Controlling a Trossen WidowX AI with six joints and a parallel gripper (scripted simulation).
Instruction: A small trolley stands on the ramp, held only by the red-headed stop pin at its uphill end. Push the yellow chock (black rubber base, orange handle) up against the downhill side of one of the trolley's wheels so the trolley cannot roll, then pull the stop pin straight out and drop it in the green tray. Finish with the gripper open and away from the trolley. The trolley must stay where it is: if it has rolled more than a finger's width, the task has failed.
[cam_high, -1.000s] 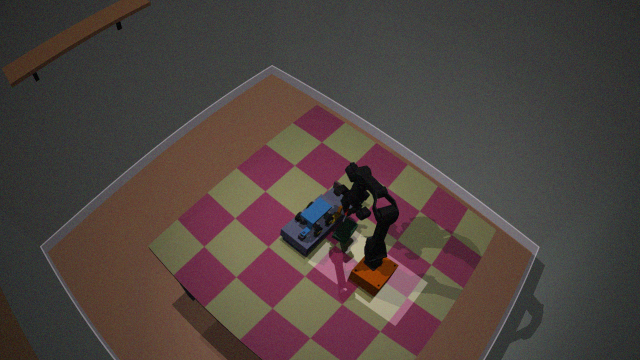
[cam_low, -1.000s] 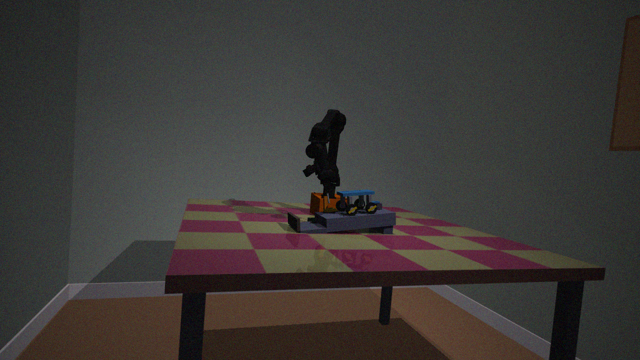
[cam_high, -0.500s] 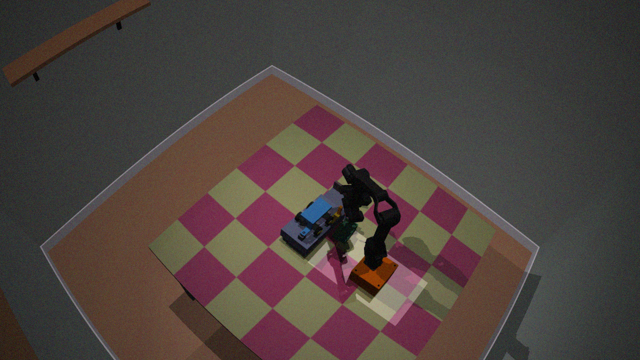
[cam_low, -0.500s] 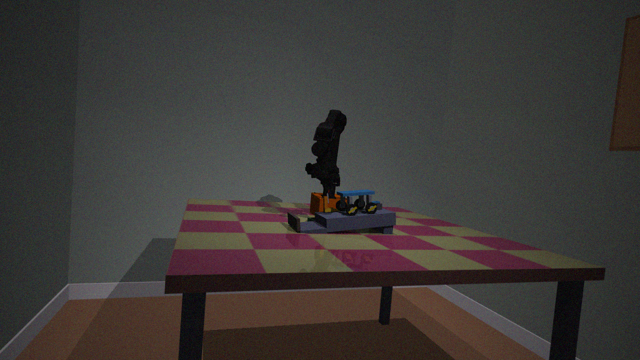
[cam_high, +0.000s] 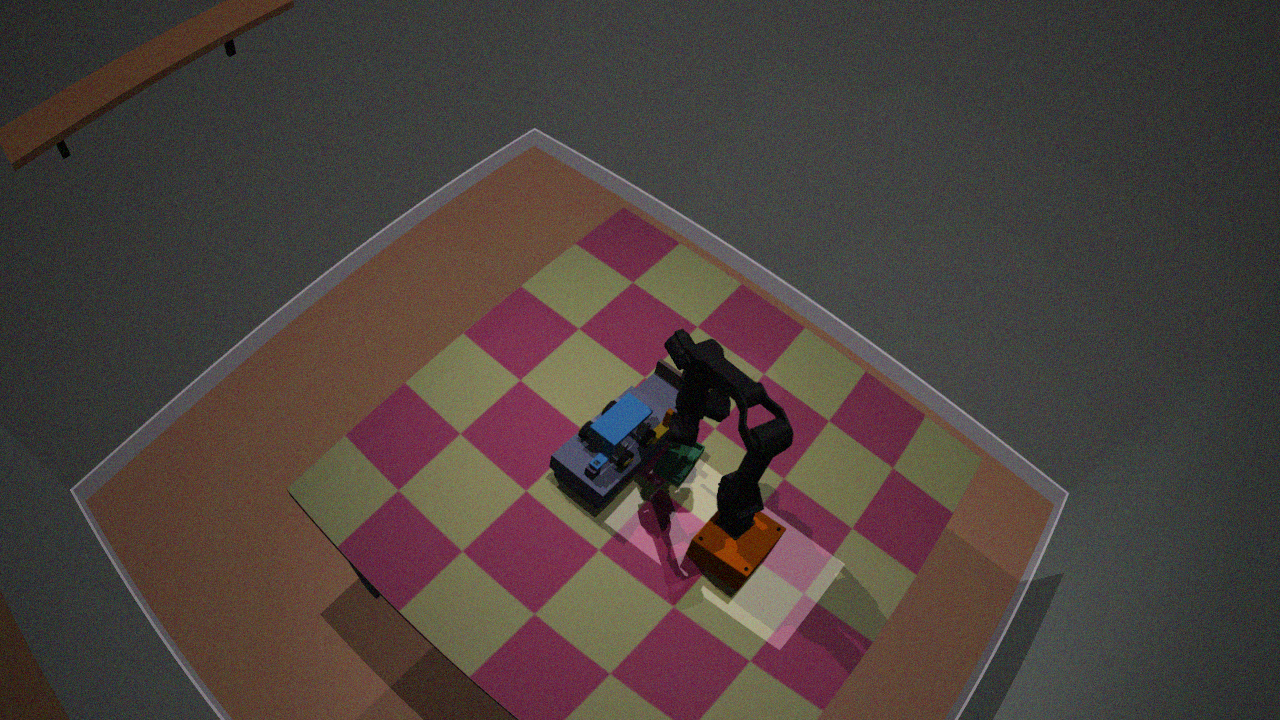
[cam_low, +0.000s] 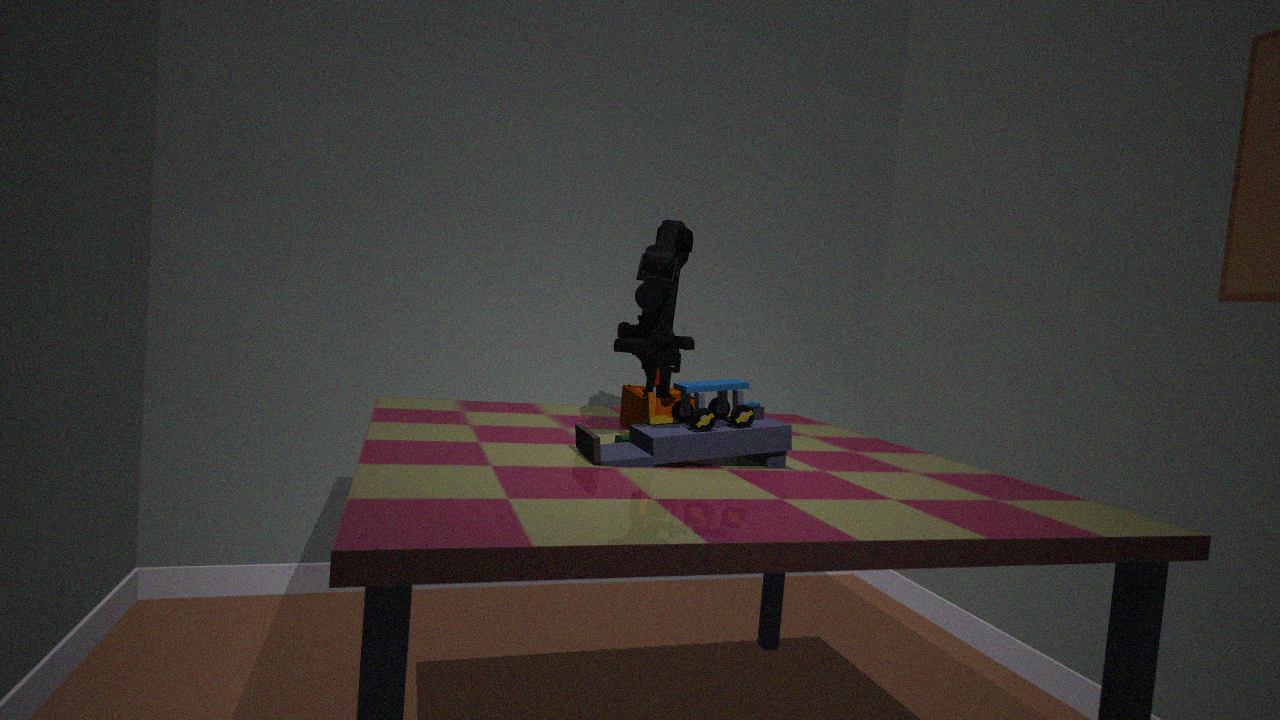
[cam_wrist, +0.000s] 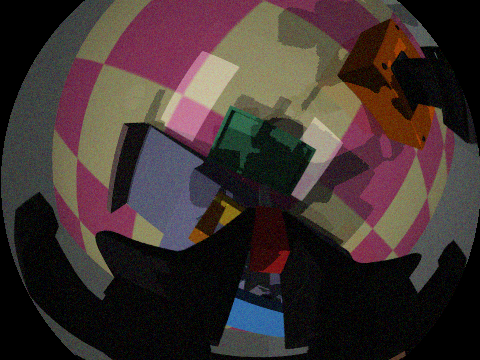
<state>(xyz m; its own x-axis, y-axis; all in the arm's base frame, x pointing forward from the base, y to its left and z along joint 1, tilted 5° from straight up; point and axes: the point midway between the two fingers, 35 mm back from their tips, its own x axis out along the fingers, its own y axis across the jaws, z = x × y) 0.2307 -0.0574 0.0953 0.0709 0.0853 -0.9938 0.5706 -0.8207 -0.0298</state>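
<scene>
My gripper tip is now 20 mm past the green tray and 140 mm above it. Round my gripper tip: yellow chock: 50 mm ahead, 10 mm to the left, 50 mm below; red-headed stop pin: right at my gripper tip; blue-topped trolley: 90 mm ahead, 100 mm to the left, 20 mm below.
</scene>
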